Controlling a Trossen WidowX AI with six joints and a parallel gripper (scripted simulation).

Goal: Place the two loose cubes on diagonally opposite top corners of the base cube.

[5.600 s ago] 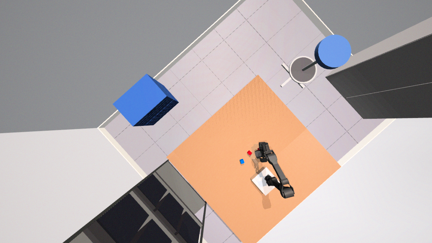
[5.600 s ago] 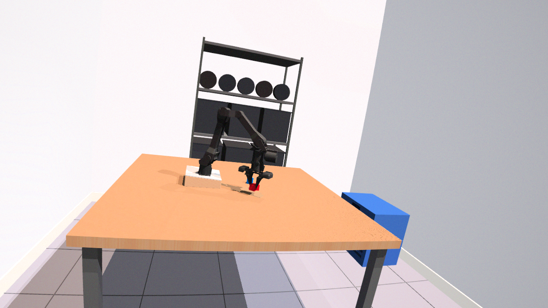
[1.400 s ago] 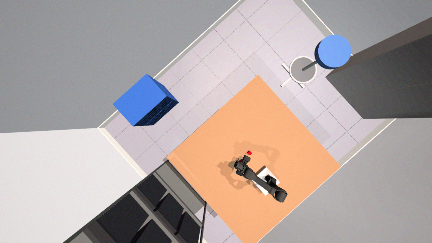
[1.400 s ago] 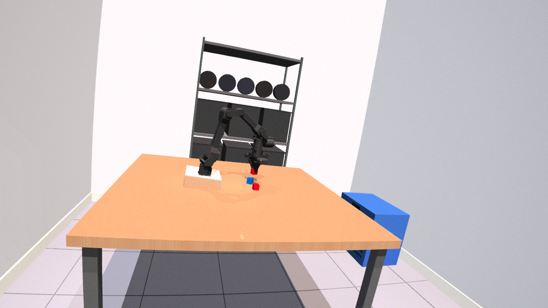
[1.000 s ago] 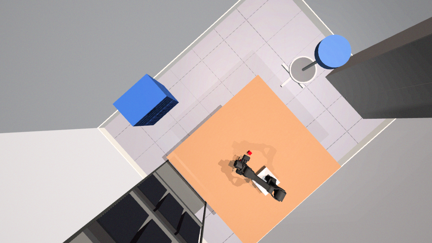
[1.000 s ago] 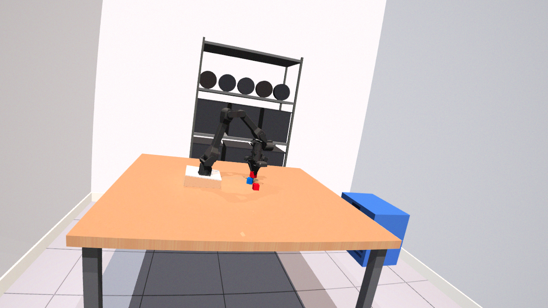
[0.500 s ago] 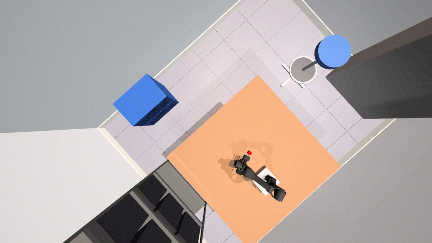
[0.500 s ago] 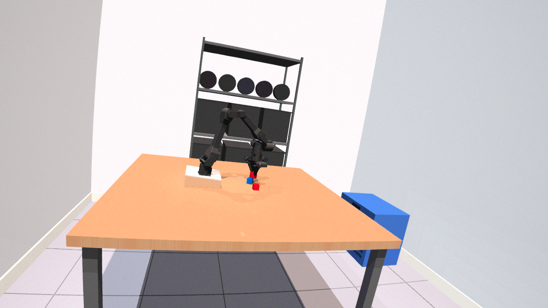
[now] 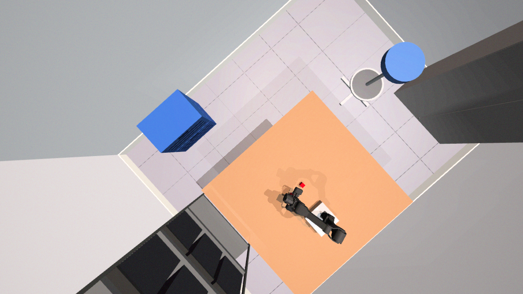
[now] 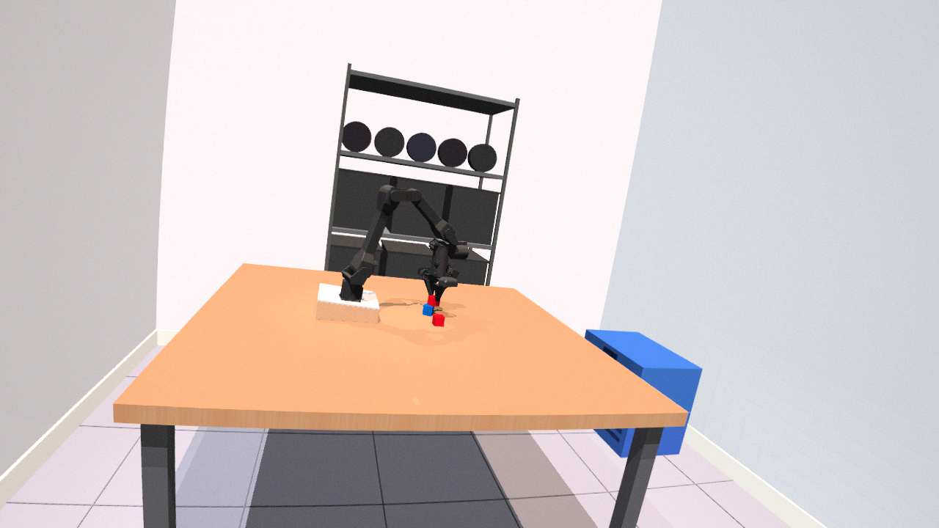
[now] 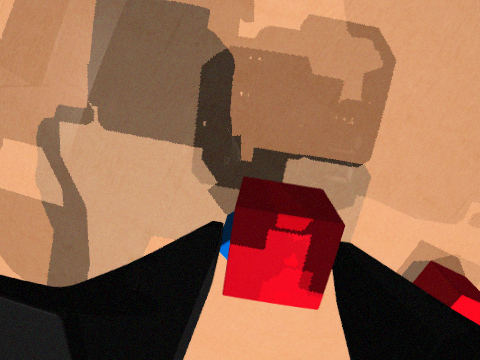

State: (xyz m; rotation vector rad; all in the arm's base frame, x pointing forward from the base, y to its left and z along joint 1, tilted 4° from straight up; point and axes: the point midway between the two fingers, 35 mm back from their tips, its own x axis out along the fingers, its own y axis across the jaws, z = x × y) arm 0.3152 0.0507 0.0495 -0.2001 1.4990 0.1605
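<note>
Right now the blue cube is 4 cm below my gripper tip, 2 cm behind it and 1 cm to the right of it.
</note>
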